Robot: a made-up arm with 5 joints.
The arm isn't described. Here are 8 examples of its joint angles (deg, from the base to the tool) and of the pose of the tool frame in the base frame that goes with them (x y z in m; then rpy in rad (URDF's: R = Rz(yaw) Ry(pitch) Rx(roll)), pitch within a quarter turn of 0, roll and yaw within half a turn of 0).
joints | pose
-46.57 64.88 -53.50 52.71 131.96 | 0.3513 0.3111 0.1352 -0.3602 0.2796 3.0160
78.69 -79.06 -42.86 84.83 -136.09 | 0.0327 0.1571 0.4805 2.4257 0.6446 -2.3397
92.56 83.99 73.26 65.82 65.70 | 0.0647 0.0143 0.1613 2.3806 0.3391 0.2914
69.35 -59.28 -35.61 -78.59 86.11 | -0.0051 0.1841 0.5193 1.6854 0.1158 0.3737
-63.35 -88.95 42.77 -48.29 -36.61 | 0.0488 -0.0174 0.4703 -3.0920 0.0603 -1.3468
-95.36 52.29 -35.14 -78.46 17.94 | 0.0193 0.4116 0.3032 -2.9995 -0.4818 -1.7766
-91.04 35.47 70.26 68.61 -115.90 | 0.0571 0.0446 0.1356 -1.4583 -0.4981 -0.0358
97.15 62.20 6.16 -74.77 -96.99 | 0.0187 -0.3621 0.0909 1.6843 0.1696 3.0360
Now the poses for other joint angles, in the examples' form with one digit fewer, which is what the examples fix.
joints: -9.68 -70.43 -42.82 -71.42 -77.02
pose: -0.209 -0.043 0.460 -1.488 0.177 -1.387
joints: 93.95 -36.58 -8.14 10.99 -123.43
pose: 0.053 -0.161 0.548 2.262 0.514 -2.824
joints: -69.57 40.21 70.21 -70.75 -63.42
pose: 0.123 0.177 0.083 0.834 -0.316 -0.082
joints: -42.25 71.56 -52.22 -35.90 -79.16
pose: 0.404 0.316 0.189 1.863 -0.135 -0.874
